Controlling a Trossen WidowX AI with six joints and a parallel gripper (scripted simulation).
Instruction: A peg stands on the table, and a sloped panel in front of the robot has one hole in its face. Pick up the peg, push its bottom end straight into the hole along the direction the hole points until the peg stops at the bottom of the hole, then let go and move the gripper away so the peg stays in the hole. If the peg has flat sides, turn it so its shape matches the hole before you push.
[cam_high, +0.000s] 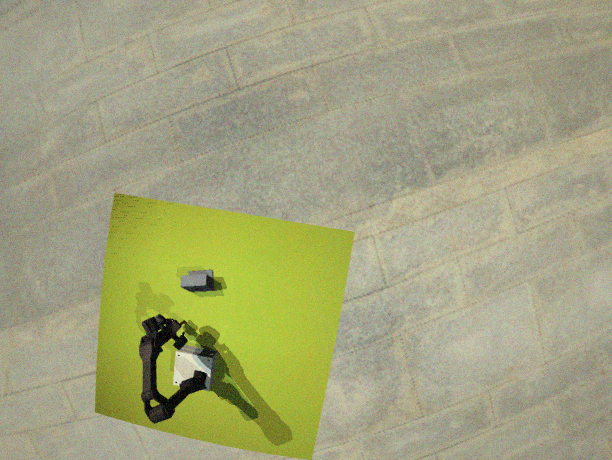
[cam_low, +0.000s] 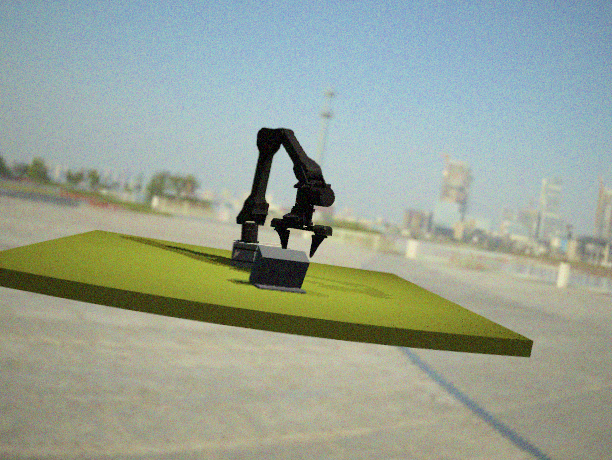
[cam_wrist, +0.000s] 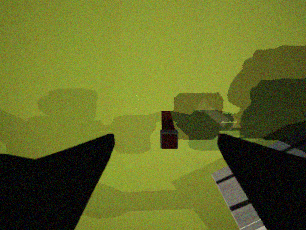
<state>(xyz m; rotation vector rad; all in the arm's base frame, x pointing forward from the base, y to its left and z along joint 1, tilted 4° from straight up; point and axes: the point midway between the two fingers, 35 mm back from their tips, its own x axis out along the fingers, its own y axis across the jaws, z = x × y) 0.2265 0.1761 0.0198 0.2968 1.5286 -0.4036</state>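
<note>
My gripper tip is now 20 mm above the red square peg. Round my gripper tip: sloped panel (230 mm ahead, 40 mm to the right, 30 mm below).
</note>
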